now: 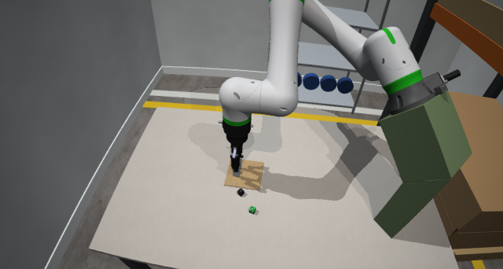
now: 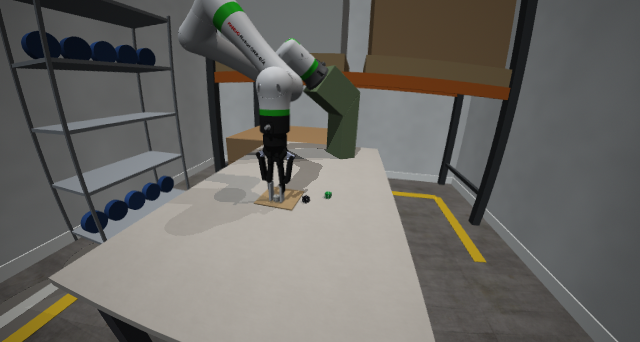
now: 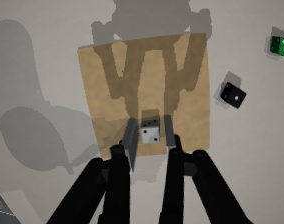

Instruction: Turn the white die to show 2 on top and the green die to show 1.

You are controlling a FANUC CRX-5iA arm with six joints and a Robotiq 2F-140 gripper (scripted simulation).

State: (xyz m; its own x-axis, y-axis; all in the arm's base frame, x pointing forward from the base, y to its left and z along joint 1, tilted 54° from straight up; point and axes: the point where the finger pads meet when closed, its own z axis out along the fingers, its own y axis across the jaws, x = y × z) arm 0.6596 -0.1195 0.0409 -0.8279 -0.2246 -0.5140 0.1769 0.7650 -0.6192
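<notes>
Right now the white die is 3 cm below my hand. The rest, counted from my hand: mat 3 cm behind, 1 cm to the left, 4 cm below; black die 1 cm behind, 10 cm to the left, 3 cm below; green die 5 cm behind, 18 cm to the left, 3 cm below.
</notes>
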